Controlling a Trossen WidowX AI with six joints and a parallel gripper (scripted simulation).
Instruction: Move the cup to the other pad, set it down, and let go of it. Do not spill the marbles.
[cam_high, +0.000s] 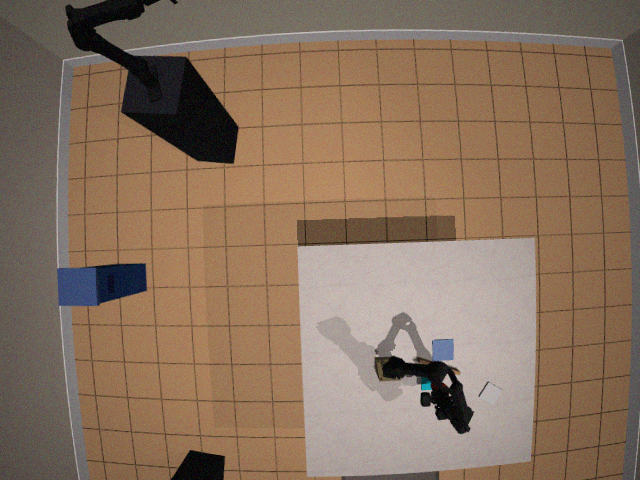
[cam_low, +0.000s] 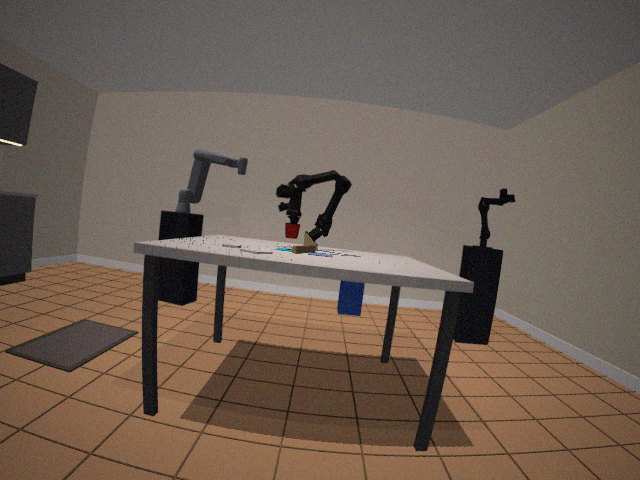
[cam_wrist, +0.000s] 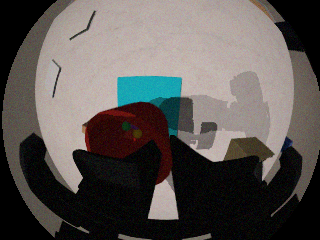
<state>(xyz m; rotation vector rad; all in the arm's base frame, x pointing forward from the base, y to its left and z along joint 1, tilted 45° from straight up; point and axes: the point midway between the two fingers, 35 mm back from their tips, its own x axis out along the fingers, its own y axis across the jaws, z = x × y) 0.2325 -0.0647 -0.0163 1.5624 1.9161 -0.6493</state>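
Now: the cyan pad 3 cm ahead of my gripper tip and 11 cm below it. Also, from my gripper tip: low wooden bar 5 cm ahead, 8 cm to the left, 9 cm below; then pale blue pad 7 cm ahead, 17 cm to the left, 11 cm below; then red cup 3 cm ahead.
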